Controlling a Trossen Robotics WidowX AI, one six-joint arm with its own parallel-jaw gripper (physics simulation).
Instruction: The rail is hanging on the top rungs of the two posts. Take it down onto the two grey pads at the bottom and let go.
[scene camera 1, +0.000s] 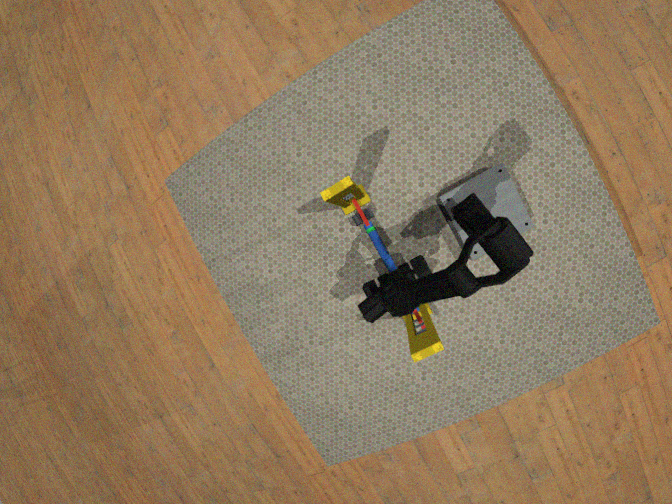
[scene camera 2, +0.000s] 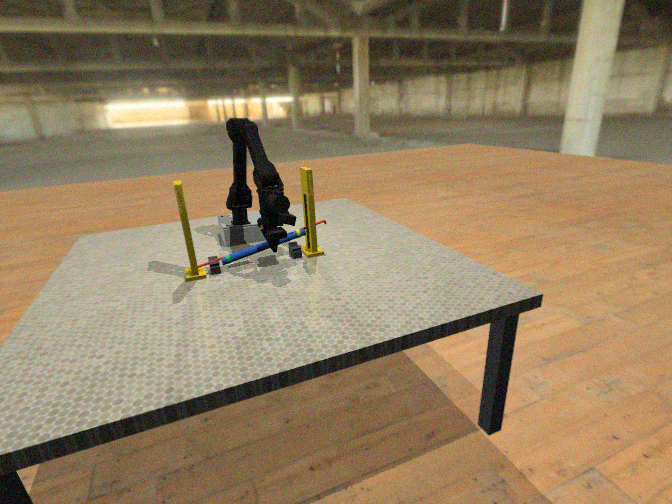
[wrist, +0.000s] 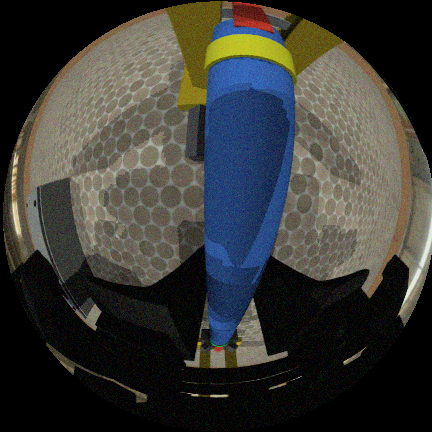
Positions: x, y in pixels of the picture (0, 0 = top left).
Labels:
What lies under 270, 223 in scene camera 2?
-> My gripper.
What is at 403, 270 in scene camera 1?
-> My gripper.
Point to a blue rail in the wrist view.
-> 249, 125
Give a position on a yellow post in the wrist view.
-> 193, 35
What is my gripper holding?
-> A blue rail.

